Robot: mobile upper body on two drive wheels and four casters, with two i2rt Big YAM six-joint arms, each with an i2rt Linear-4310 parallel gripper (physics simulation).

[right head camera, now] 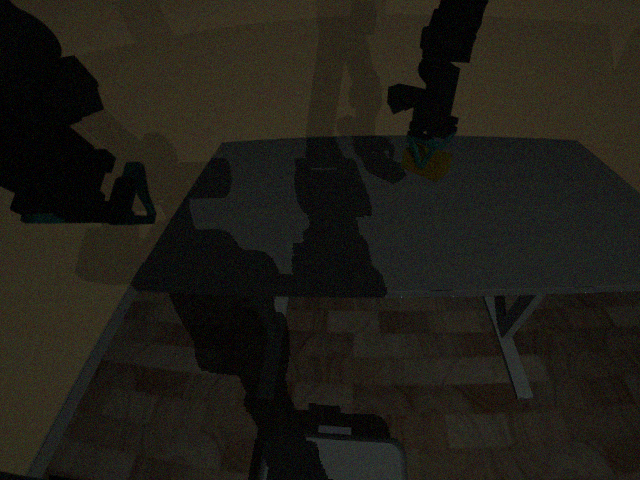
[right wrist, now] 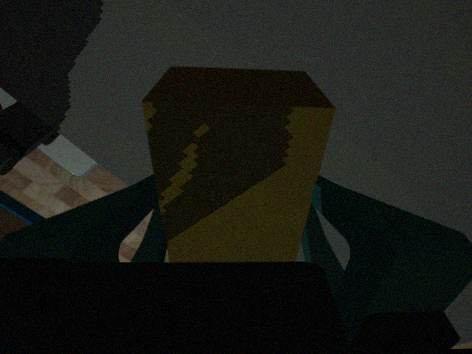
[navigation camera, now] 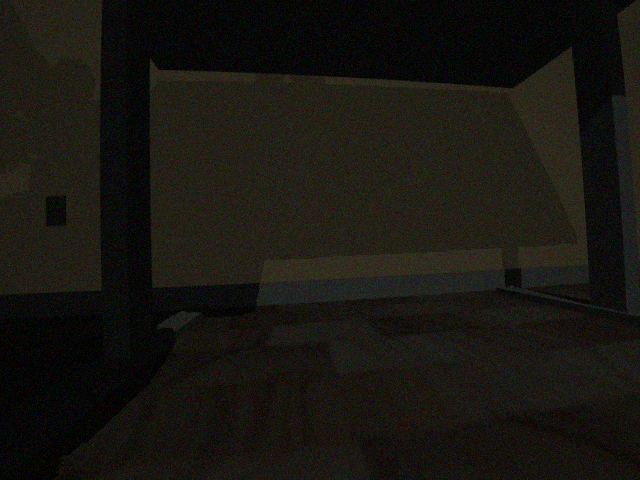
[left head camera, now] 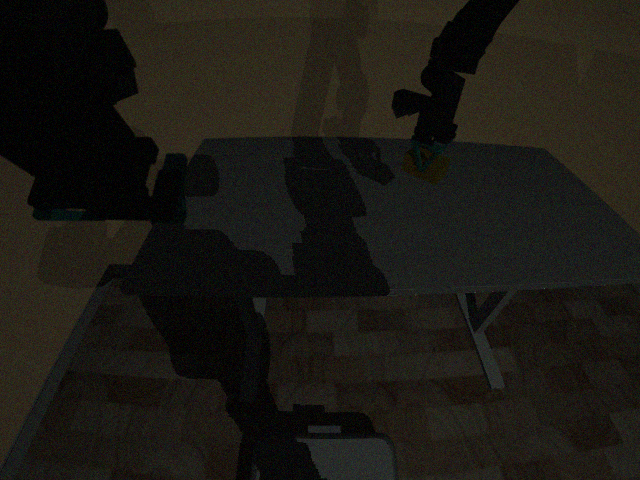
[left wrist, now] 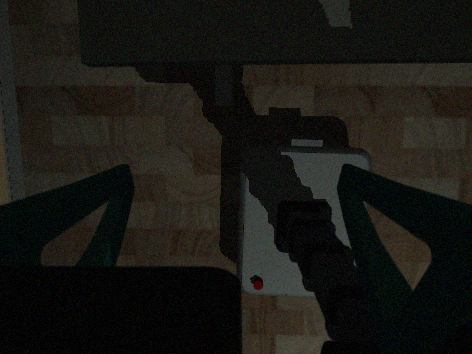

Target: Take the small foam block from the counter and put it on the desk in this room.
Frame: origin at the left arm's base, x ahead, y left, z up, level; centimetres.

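Seen in the pictures: left gripper, fingertip midpoint: (right head camera: 121,218) (left head camera: 144,215) (left wrist: 235,175); right gripper, fingertip midpoint: (right head camera: 426,163) (right wrist: 234,177) (left head camera: 425,166).
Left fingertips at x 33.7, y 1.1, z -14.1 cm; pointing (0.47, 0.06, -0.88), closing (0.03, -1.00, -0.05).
A point is followed by its place in that frame.
The yellow foam block (left head camera: 439,169) @[x 64.5, y -44.8, z -25.4 cm] (right head camera: 439,167) @[x 64.5, y -45.1, z -25.9 cm] (right wrist: 250,210) @[x 70.1, y -43.8, z -25.0 cm] is held between the fingers of my right gripper (left head camera: 426,161) @[x 69.4, y -43.5, z -27.7 cm] (right head camera: 424,158) @[x 69.4, y -43.5, z -27.7 cm], over the far right part of the desk in both head views. The desk (left head camera: 496,222) @[x 71.6, y -71.2, z -46.0 cm] (right head camera: 496,222) @[x 70.9, y -66.3, z -46.0 cm] (left wrist: 175,35) @[x 50.0, y 12.0, z -46.0 cm] (right wrist: 400,90) @[x 82.2, y -55.1, z -46.0 cm] is a grey table. How high the block is above the desk top is hard to tell in the dim light. My left gripper (left wrist: 235,175) @[x 33.7, y 1.1, z -14.1 cm] is open and empty, off the desk's left edge in the right head view, with floor and the robot's base below it in the left wrist view. The counter does not show.
A tan wall (left head camera: 232,62) @[x 127.2, y 14.0, z -17.8 cm] (right head camera: 232,67) @[x 127.1, y 19.0, z -17.2 cm] (navigation camera: 330,170) @[x 128.4, y -36.6, z -86.3 cm] stands behind and to the left of the desk. Dark arm shadows fall across the desk top. A desk leg (left head camera: 483,351) (right head camera: 511,361) stands at the right. The robot's light base (left head camera: 356,457) @[x 23.4, y -33.8, z -115.0 cm] (right head camera: 367,459) @[x 23.9, y -34.7, z -115.0 cm] (left wrist: 265,265) @[x -17.5, y -8.3, z -115.0 cm] is in front.
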